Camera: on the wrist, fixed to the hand. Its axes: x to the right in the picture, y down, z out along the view.
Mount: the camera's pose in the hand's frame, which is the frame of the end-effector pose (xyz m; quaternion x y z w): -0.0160 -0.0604 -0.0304 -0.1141 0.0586 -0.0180 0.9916
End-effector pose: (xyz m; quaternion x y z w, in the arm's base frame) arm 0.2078 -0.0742 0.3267 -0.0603 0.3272 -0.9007 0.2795
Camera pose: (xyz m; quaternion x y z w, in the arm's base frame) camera 0.1843 -0.0106 0.3419 -0.0448 0.4425 -0.8643 0.2349
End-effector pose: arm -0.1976 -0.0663 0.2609 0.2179 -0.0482 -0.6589 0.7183
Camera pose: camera -0.2447 -0.0454 0.2143 0.1736 0.0734 -0.6590 0.7281
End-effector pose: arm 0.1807 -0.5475 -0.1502 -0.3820 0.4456 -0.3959 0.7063
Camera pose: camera 0.1345 -0.5626 -0.1005 -0.4442 0.5215 -0.3768 0.6235
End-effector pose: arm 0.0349 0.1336 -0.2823 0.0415 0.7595 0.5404 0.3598
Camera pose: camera 0.0484 0.0774 -0.3209 -0.0452 0.7133 0.6184 0.3267
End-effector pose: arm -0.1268 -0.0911 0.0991 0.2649 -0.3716 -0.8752 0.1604
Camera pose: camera -0.1012 -0.0600 0.0425 0.3023 -0.2544 -0.8976 0.1953
